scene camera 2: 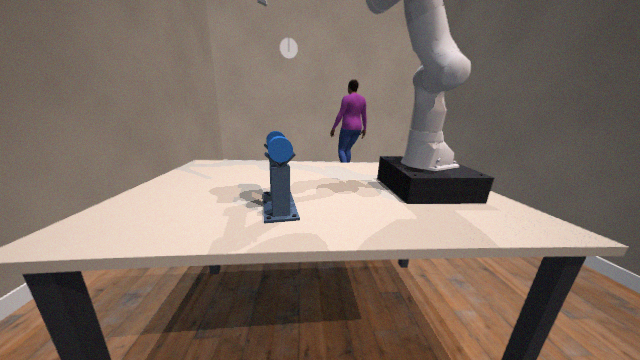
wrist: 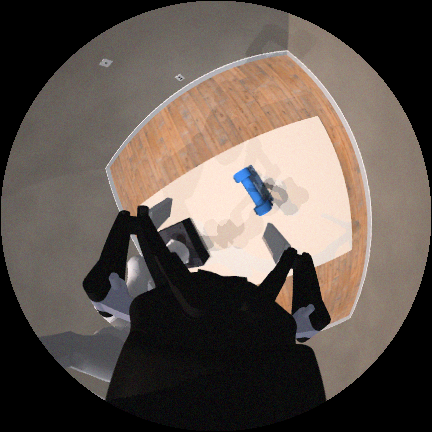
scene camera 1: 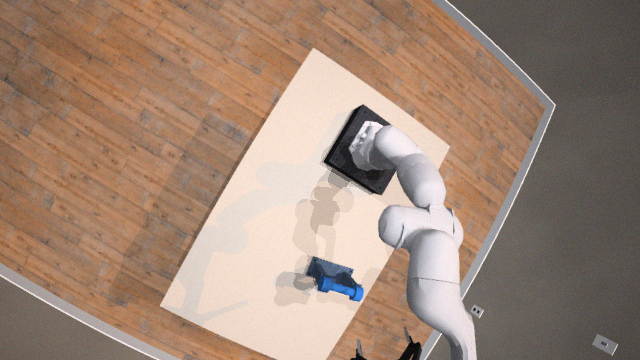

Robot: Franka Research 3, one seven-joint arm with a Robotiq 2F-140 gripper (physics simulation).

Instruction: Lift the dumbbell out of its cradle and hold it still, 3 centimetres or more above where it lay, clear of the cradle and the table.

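A blue dumbbell (scene camera 1: 341,288) (scene camera 2: 280,148) (wrist: 253,192) lies level in the top of its cradle, near one edge of the table. The grey-blue cradle (scene camera 1: 330,268) (scene camera 2: 281,192) has a flat base plate on the table and upright posts with V-shaped tops; in the wrist view it is mostly hidden behind the dumbbell. My gripper (scene camera 1: 383,338) (wrist: 218,218) is wide open with nothing between its fingers. It hangs high above and off to the side of the dumbbell. In scene camera 2 a fingertip shows at the top edge.
The pale table (scene camera 1: 260,200) (scene camera 2: 150,220) (wrist: 300,150) bears a black base block (scene camera 1: 350,175) (scene camera 2: 445,190) (wrist: 200,245) with the white arm (scene camera 1: 435,270) (scene camera 2: 430,110) on it. A person (scene camera 2: 353,112) in a purple top stands beyond the table.
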